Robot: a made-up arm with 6 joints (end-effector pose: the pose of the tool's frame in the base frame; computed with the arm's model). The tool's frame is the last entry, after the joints. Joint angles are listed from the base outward.
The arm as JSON. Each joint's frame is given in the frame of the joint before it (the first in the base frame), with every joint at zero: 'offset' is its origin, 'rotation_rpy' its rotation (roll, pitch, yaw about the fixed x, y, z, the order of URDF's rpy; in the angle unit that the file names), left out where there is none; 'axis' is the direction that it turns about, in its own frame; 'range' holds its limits. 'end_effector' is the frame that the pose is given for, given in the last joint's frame.
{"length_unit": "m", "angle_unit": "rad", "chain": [
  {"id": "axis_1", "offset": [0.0, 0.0, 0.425], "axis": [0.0, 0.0, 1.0], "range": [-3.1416, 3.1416]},
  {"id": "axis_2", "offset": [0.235, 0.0, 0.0], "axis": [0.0, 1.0, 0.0], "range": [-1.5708, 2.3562]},
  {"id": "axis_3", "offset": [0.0, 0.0, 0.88], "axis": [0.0, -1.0, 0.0], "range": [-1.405, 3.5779]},
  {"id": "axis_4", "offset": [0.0, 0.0, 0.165], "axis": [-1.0, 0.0, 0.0], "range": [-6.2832, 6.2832]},
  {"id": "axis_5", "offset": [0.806, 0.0, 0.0], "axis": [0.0, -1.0, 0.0], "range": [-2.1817, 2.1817]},
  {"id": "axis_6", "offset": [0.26, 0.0, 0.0], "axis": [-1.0, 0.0, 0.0], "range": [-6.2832, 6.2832]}
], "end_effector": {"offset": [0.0, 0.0, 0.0]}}
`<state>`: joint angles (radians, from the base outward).
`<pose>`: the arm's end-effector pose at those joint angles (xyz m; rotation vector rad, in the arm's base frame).
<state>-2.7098 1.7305 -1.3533 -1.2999 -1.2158 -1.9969</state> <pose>-0.0967 -0.3032 0.1337 0.1720 -0.3227 -0.7182</pose>
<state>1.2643 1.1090 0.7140 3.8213 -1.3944 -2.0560</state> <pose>0.4347 1.9067 0.8254 -0.4395 -1.8902 0.8410</pose>
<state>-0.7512 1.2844 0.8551 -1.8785 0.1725 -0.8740</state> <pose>1.5116 -1.4698 0.3692 2.5684 -1.1169 -0.9061</pose>
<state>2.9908 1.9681 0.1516 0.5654 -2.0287 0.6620</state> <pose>-0.8190 0.2508 -0.5780 2.3192 0.2379 1.0167</pose>
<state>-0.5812 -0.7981 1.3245 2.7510 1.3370 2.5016</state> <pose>-0.6079 0.5145 1.8131 0.3296 -0.7340 0.0784</pose>
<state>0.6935 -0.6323 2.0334 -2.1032 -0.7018 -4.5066</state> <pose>-1.0865 -0.7151 1.3727 0.1766 -3.0106 0.7585</pose>
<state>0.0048 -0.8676 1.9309 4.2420 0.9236 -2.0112</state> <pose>-1.3659 -0.1915 1.2511 -0.3448 -0.7525 -1.9035</pose>
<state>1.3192 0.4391 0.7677 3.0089 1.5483 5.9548</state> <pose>0.3171 1.3717 1.3958 1.8237 1.2715 -1.5478</pose>
